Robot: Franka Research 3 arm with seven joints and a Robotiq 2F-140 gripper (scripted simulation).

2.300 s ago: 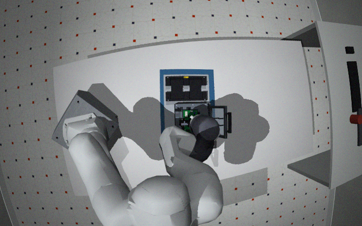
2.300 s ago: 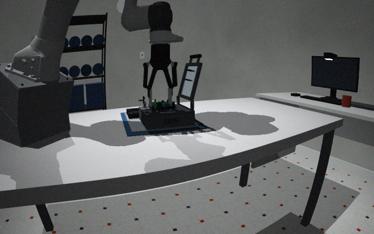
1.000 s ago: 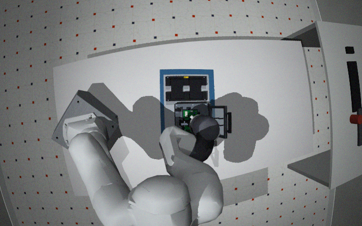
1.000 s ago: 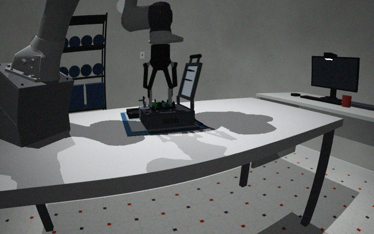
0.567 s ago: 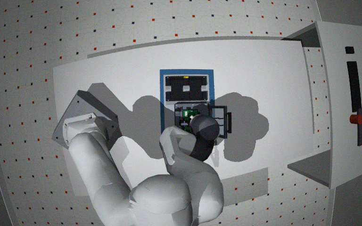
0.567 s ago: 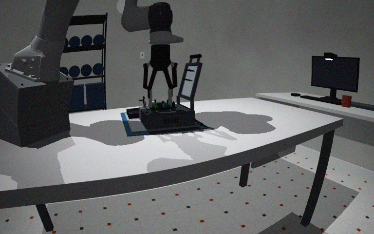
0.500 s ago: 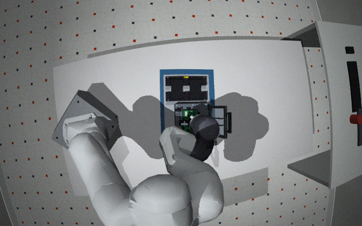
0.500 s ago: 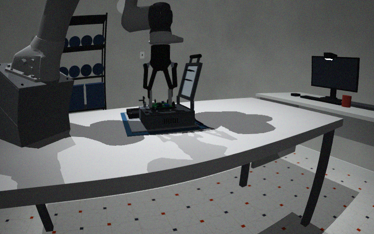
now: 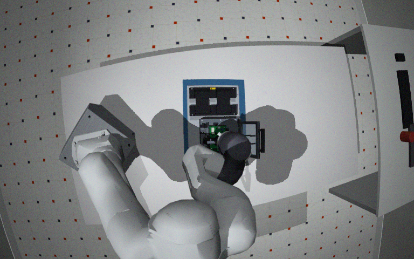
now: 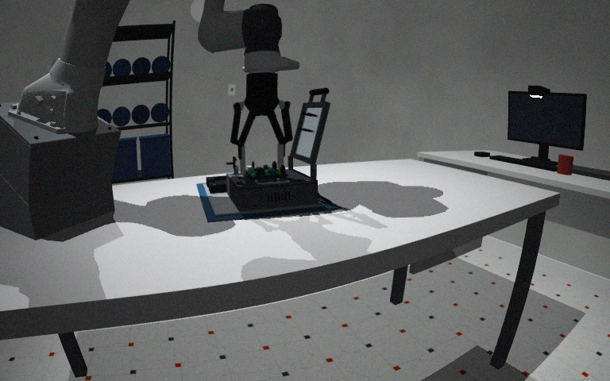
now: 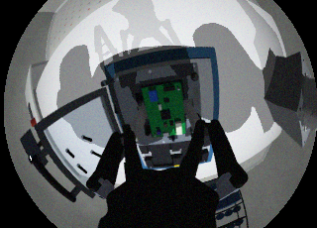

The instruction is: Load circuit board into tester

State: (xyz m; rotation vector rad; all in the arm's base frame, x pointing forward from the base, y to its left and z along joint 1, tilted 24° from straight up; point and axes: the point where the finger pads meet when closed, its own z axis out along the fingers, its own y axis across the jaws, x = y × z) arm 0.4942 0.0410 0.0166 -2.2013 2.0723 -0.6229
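Now: the green circuit board 20 mm below my hand. Round my hand: see-through lid (120 mm ahead, 90 mm above).
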